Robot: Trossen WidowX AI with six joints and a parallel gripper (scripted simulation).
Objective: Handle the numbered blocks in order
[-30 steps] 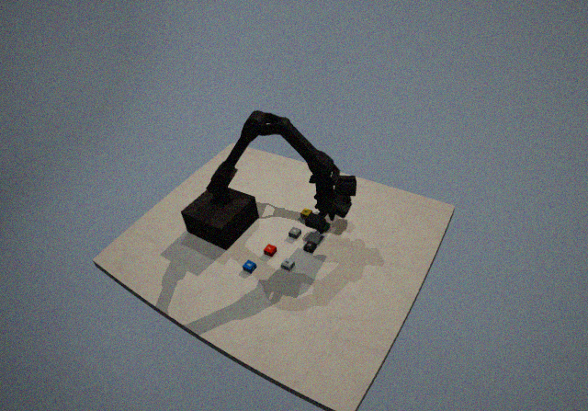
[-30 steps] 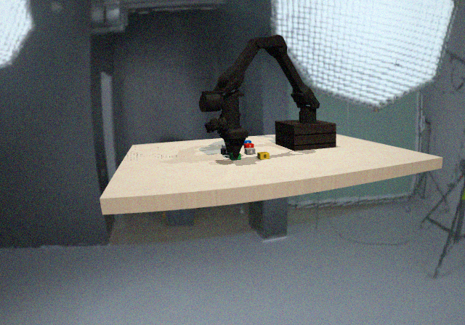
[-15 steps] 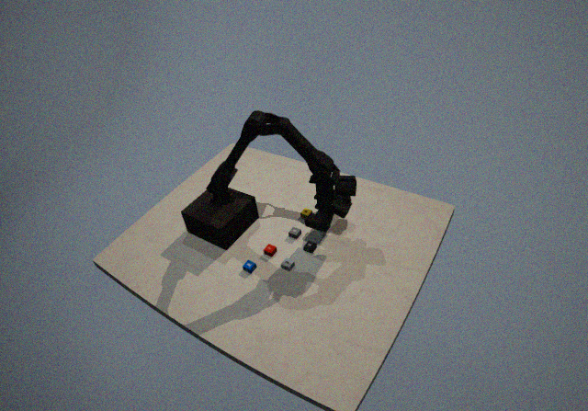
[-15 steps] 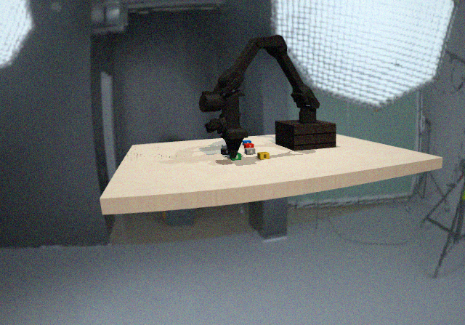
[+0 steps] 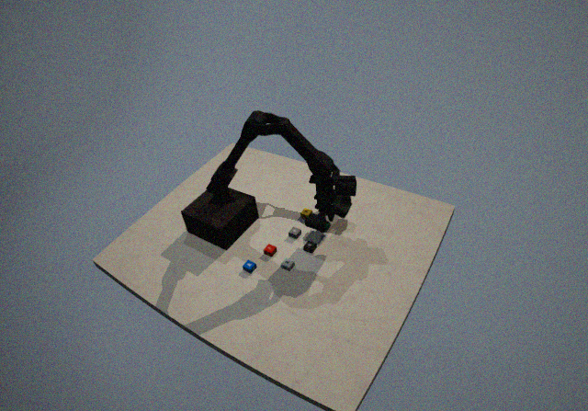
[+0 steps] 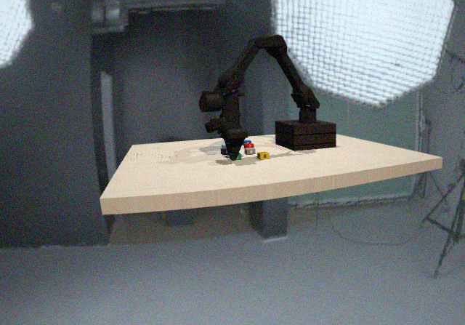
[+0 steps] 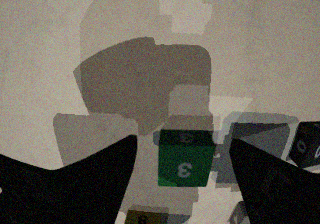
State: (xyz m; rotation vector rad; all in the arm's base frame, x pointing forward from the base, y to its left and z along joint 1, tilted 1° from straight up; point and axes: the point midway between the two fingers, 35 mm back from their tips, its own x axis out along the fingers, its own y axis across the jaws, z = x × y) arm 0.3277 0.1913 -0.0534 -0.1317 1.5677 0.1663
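The grey block is 7 cm behind my gripper tip and 9 cm to the right of it. From my gripper tip the other things lie so: red block (8 cm behind, 20 cm to the right); then white block (1 cm ahead, 21 cm to the right); then blue block (8 cm behind, 30 cm to the right).
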